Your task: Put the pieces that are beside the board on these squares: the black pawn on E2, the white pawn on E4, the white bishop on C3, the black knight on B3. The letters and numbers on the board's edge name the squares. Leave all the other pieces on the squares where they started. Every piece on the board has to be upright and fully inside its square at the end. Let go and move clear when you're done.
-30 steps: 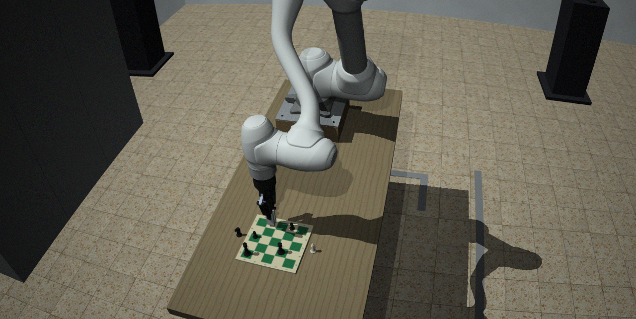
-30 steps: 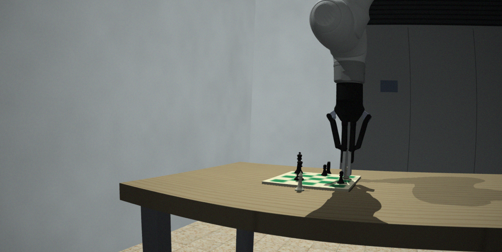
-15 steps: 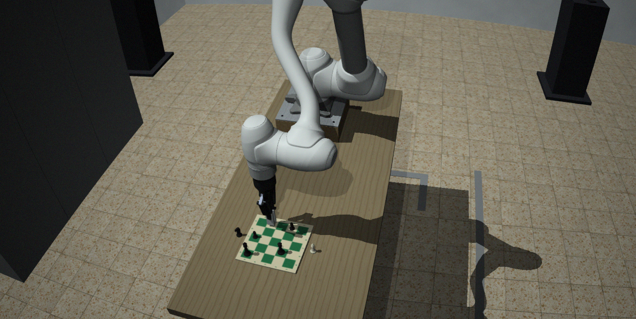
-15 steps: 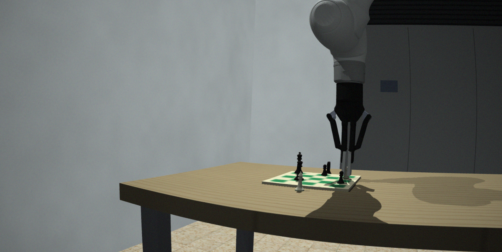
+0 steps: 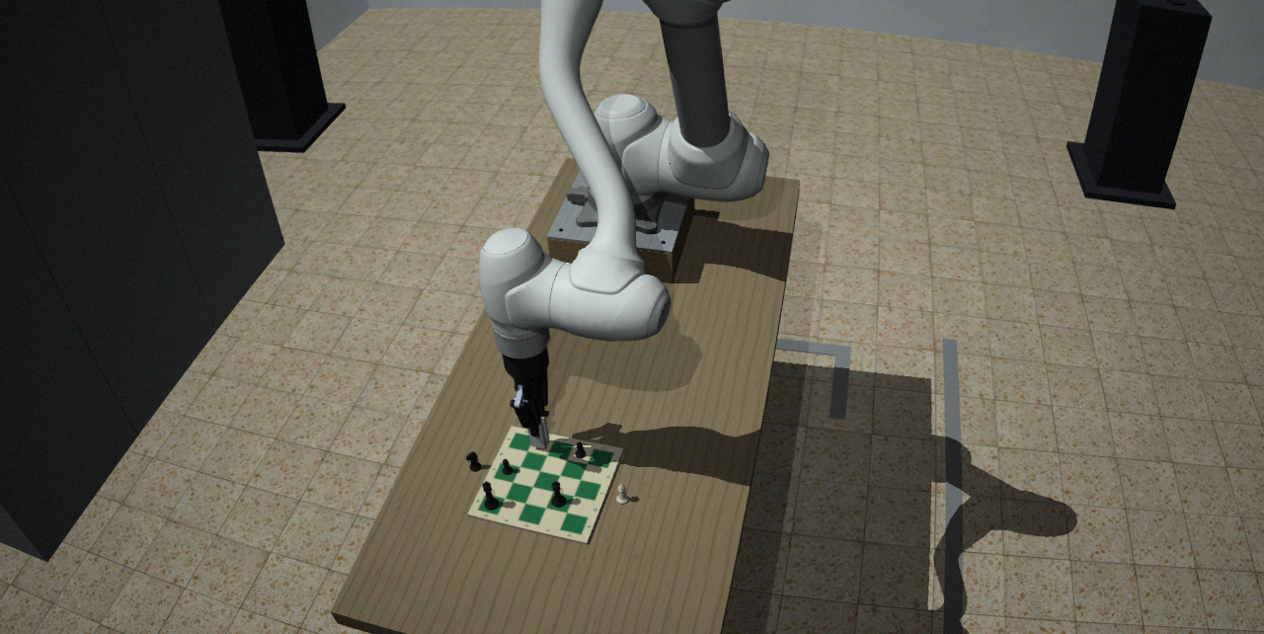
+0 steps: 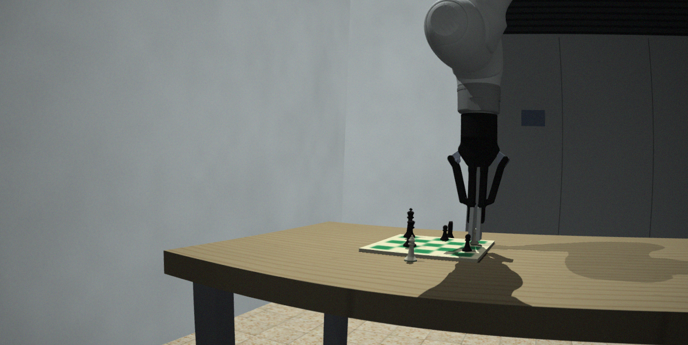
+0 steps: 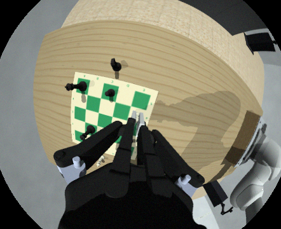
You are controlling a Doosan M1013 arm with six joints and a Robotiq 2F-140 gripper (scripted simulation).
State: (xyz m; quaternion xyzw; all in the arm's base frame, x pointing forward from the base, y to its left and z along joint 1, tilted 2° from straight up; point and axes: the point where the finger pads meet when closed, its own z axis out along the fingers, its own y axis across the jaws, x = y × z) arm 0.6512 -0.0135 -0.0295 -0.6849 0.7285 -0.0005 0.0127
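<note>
My gripper is now 3 cm above the white pawn. From my hand the other things lie so: white bishop 17 cm to the left, 9 cm ahead, 3 cm below; black knight 11 cm to the right, 7 cm ahead, 3 cm below; green-and-cream chessboard 8 cm ahead, 5 cm below, 3 cm to the left.
</note>
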